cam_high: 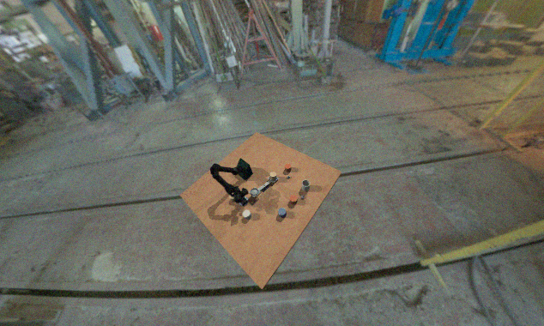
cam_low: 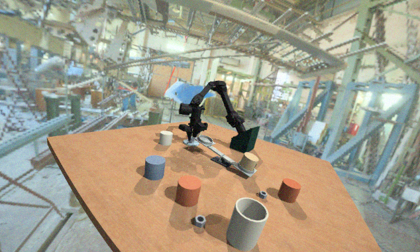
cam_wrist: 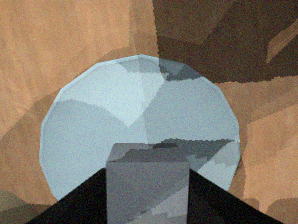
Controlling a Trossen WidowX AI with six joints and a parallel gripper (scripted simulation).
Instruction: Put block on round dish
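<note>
Now: the pale blue round dish 10 mm below my gripper tip. Round my gripper tip: white mug (470 mm ahead, 450 mm to the left, 20 mm above); blue cylinder (430 mm ahead, 100 mm to the left, 20 mm above).
</note>
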